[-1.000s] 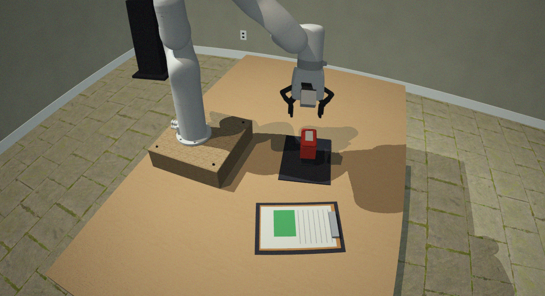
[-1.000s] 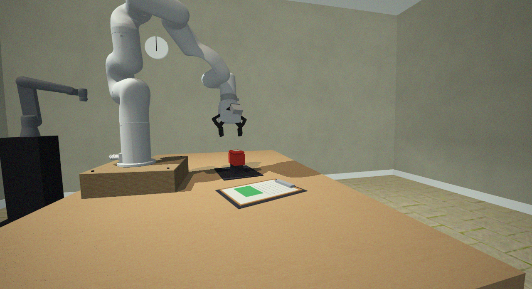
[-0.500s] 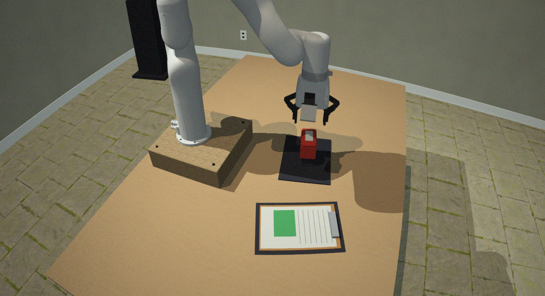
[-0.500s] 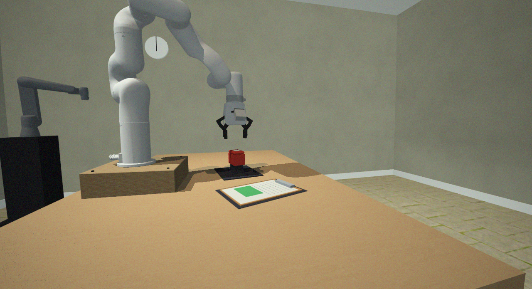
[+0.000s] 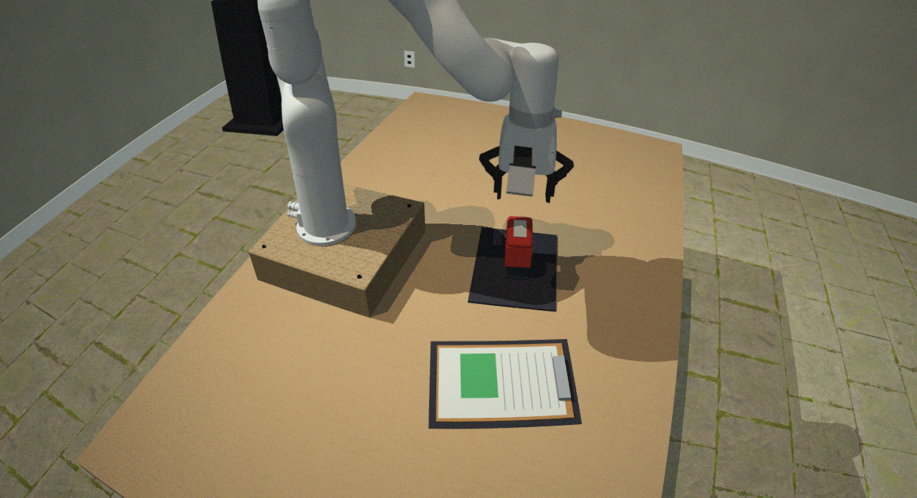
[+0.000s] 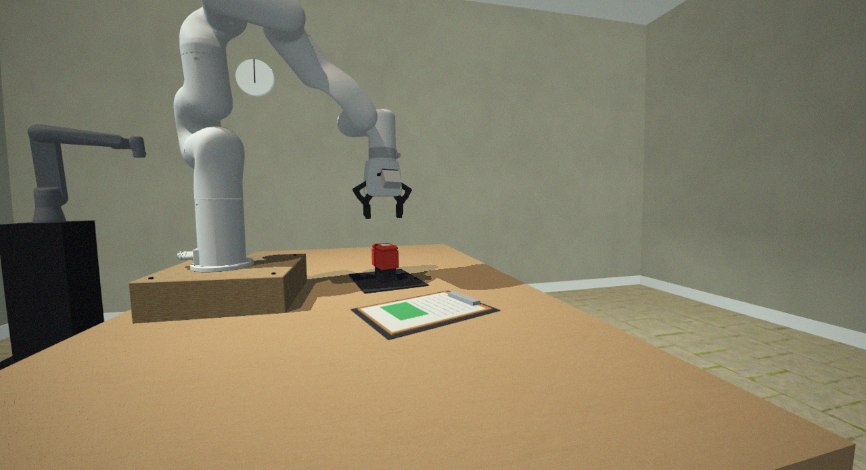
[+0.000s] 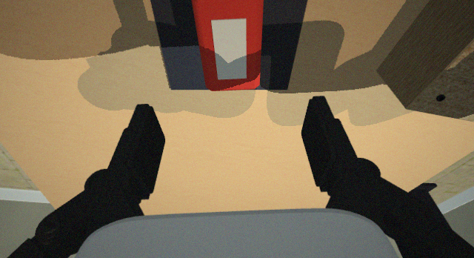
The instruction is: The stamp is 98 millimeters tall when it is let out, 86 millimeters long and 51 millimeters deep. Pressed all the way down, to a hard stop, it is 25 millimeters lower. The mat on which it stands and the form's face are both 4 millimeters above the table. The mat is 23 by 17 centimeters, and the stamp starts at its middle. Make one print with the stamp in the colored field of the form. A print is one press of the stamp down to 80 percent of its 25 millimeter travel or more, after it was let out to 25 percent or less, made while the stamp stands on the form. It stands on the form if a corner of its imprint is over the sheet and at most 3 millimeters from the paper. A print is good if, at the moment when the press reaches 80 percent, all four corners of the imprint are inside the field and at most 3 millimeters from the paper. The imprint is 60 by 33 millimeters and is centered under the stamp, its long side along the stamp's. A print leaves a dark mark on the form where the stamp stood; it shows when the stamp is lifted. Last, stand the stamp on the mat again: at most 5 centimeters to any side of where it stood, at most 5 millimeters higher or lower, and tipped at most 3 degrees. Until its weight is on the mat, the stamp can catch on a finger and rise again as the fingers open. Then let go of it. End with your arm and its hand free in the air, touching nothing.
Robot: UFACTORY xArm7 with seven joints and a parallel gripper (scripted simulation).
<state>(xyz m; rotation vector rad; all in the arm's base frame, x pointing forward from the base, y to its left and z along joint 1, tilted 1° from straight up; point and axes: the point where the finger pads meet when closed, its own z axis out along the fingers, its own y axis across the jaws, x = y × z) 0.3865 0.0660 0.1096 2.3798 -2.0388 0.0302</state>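
The red stamp lies 140 mm below my hand. From my hand the other things lie so: dark mat: 180 mm below.
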